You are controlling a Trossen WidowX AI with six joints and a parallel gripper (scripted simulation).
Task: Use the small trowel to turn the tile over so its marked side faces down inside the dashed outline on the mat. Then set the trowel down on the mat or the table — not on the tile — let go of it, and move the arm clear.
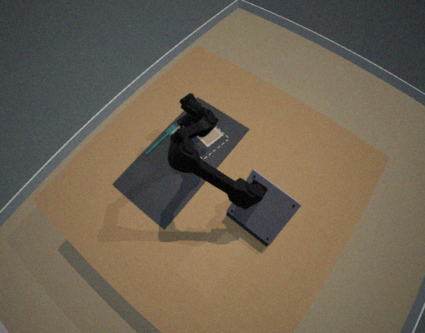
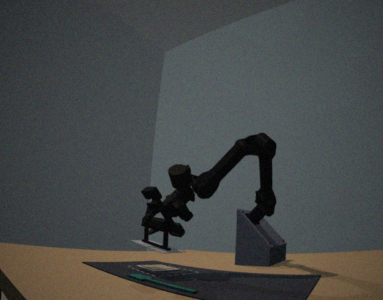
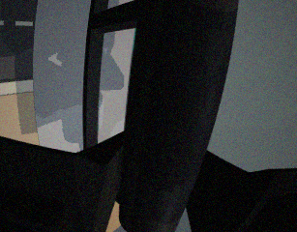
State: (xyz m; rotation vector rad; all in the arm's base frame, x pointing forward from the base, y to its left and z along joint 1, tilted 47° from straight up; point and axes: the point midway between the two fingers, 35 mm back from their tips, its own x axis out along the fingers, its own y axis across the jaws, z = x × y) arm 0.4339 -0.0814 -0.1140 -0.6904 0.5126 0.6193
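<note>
Right now my gripper tip is 60 mm past the dark mat, 150 mm to the right of it and 150 mm above it. The rest, counted from my gripper tip: tile 80 mm behind, 20 mm to the right, 130 mm below; then float tool 30 mm behind, 10 mm below.
</note>
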